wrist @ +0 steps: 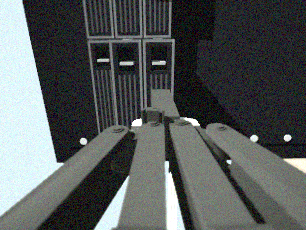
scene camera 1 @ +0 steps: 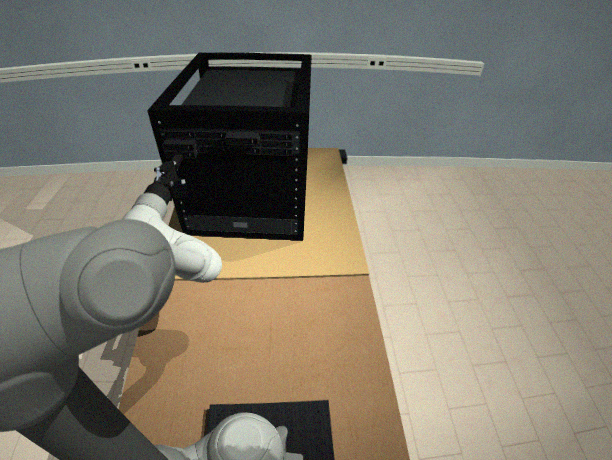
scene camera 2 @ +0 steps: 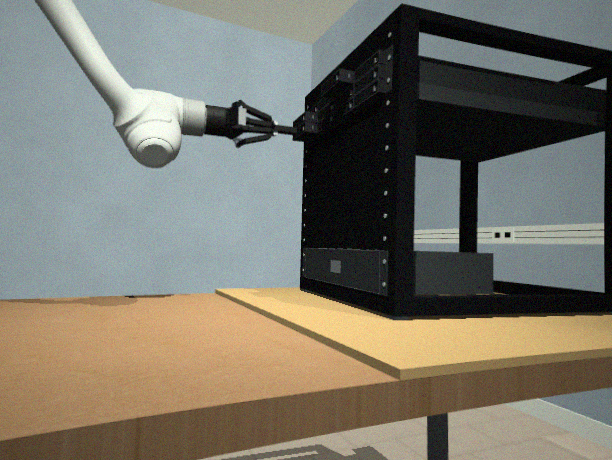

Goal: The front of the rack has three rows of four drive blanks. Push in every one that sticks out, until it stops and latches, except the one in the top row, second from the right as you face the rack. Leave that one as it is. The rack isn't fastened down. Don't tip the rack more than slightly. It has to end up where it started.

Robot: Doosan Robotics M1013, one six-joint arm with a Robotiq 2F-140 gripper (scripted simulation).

Labels:
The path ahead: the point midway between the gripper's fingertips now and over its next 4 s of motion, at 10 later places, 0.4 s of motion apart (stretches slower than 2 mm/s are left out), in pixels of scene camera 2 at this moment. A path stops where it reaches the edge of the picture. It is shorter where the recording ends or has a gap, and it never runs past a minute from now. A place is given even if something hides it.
My gripper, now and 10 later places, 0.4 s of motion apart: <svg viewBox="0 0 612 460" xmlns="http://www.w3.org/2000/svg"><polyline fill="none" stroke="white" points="295,131 296,130 298,131 300,132 302,132 304,132 305,132 306,132 307,132 308,132 308,132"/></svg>

